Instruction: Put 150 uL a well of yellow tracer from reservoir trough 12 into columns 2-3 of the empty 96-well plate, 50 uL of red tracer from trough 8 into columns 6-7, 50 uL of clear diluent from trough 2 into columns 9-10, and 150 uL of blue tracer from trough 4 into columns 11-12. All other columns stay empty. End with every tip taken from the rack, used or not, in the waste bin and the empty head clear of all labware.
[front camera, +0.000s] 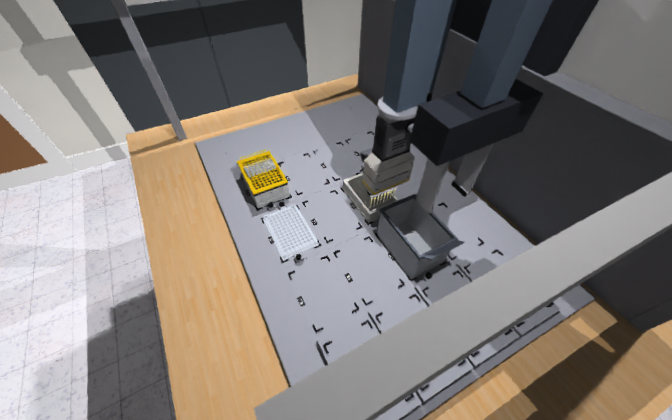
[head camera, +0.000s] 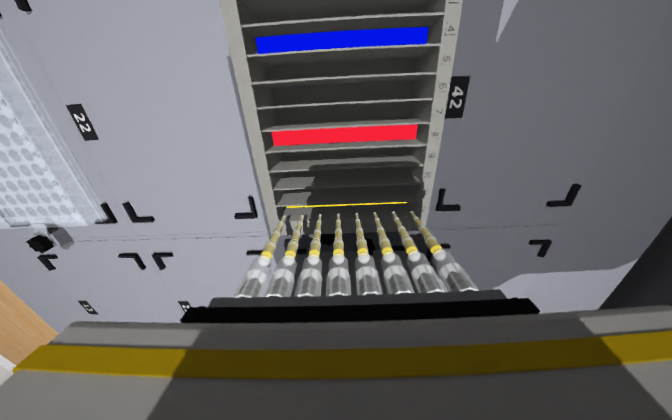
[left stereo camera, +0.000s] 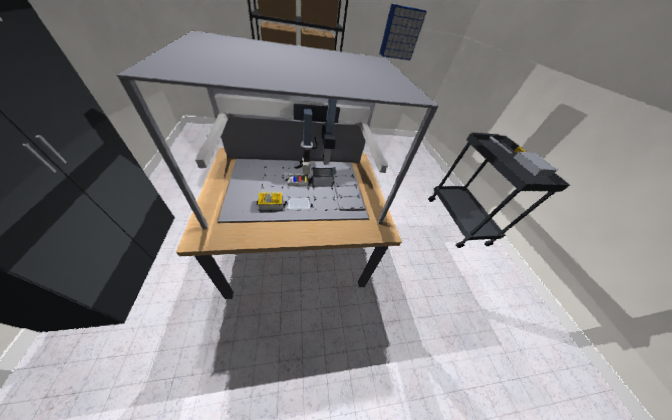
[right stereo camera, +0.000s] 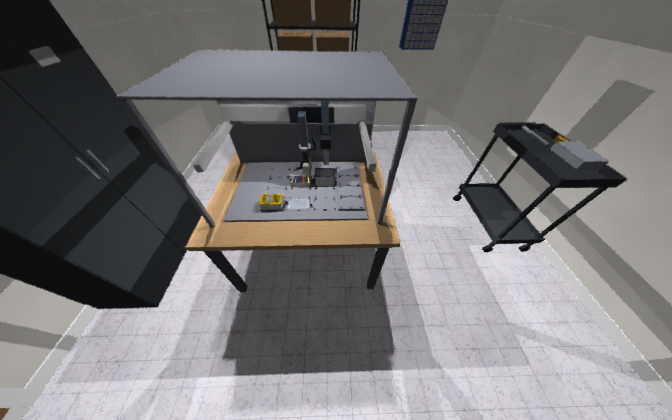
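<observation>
The pipetting head (front camera: 387, 172) carries eight tips (front camera: 382, 197) (head camera: 338, 245) with yellow liquid in them. They hang at the trough 12 end of the reservoir (front camera: 354, 196) (head camera: 246, 90), right by the yellow strip (head camera: 345, 205); whether their ends touch liquid cannot be told. Blue (head camera: 342, 41) and red (head camera: 345, 135) troughs show; trough 2 is outside the head view. The 96-well plate (front camera: 290, 232) (head camera: 25, 165) (left stereo camera: 299, 203) shows no colour. The yellow tip rack (front camera: 270, 186) (left stereo camera: 270, 201) (right stereo camera: 271, 201) holds tips in part. The plate gripper (front camera: 446, 194) hangs parked, fingers apart, open and empty.
The grey waste bin (front camera: 397, 247) (left stereo camera: 323, 181) stands close beside the reservoir and the head, with tall walls. The tip rack and plate stand near the deck's front edge. A dark panel (left stereo camera: 260, 137) rises behind the deck. A cart (left stereo camera: 525, 182) stands right of the table.
</observation>
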